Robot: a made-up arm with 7 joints. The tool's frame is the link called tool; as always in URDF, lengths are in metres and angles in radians.
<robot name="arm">
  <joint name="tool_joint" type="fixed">
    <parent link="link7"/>
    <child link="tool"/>
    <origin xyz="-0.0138 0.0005 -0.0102" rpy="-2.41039 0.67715 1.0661"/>
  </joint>
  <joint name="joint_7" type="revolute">
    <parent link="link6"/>
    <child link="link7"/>
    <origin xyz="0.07 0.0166 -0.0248"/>
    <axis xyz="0 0 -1"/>
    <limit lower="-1" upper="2.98"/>
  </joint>
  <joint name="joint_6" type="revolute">
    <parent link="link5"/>
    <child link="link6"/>
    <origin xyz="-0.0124 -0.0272 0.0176"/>
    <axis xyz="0 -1 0"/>
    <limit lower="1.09" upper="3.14"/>
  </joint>
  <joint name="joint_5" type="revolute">
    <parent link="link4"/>
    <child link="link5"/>
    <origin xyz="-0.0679 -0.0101 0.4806"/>
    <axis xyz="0 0 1"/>
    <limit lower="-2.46" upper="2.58"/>
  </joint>
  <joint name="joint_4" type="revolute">
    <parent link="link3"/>
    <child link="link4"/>
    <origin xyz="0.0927 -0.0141 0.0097"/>
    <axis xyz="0 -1 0"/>
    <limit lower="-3" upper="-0.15"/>
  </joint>
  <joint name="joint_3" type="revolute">
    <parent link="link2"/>
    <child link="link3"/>
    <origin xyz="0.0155 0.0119 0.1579"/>
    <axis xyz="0 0 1"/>
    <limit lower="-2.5" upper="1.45"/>
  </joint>
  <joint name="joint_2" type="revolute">
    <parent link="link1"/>
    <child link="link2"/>
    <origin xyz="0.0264 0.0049 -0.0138"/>
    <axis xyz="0 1 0"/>
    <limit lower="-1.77" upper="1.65"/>
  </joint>
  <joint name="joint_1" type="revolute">
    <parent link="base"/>
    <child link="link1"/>
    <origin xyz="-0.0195 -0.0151 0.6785"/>
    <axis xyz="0 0 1"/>
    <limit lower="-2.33" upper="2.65"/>
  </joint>
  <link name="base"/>
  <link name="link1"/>
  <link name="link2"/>
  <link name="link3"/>
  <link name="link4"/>
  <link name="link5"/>
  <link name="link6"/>
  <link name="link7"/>
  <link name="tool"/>
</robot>
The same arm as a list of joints. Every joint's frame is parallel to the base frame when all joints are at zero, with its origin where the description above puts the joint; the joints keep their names.
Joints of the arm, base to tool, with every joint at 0 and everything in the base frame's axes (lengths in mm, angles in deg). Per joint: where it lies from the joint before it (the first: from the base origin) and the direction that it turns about. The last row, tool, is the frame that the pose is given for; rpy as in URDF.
joint_1: axis +z xyz -19.5 -15.1 678.5
joint_2: axis +y xyz 26.4 4.9 -13.8
joint_3: axis +z xyz 15.5 11.9 157.9
joint_4: axis -y xyz 92.7 -14.1 9.7
joint_5: axis +z xyz -67.9 -10.1 480.6
joint_6: axis -y xyz -12.4 -27.2 17.6
joint_7: axis -z xyz 70 16.6 -24.8
tool: xyz -13.8 0.5 -10.2 rpy -138.11 38.8 61.08
Joint limits (deg, base to tool): -133.5..151.83 -101.41..94.54 -143.24..83.08 -171.89..-8.59 -140.95..147.82 62.45..179.91 -57.3..170.74

